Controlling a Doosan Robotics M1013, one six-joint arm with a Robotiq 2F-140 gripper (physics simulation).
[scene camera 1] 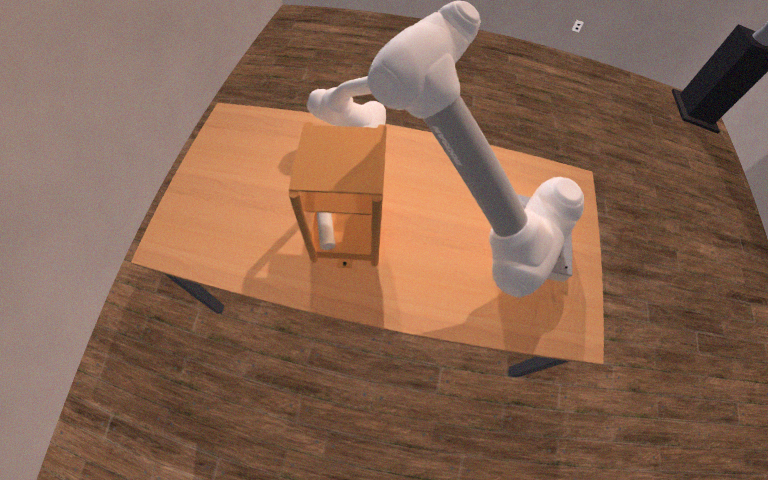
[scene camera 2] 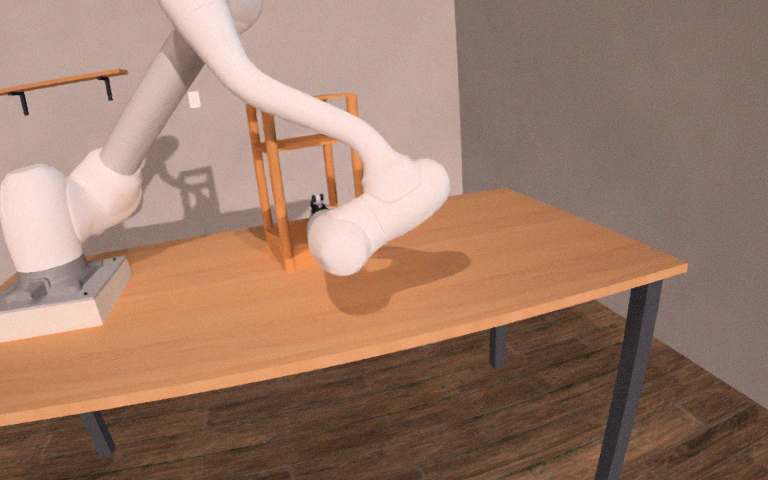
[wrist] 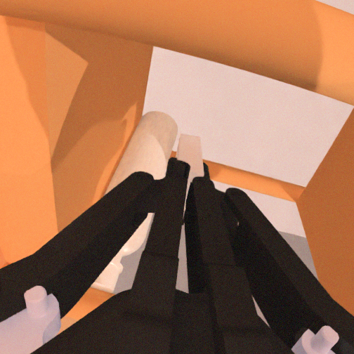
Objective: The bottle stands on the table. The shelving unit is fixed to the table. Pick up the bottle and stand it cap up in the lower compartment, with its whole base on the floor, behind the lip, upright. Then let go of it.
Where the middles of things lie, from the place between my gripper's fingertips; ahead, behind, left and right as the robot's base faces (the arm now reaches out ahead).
Labels:
Now: hand 90 mm below the orange shelving unit [scene camera 1: 339, 169], 20 mm to the right of it and 10 mm past it. From my hand the other things lie so: white bottle [wrist: 149, 148] 60 mm ahead, 40 mm below, 30 mm to the left.

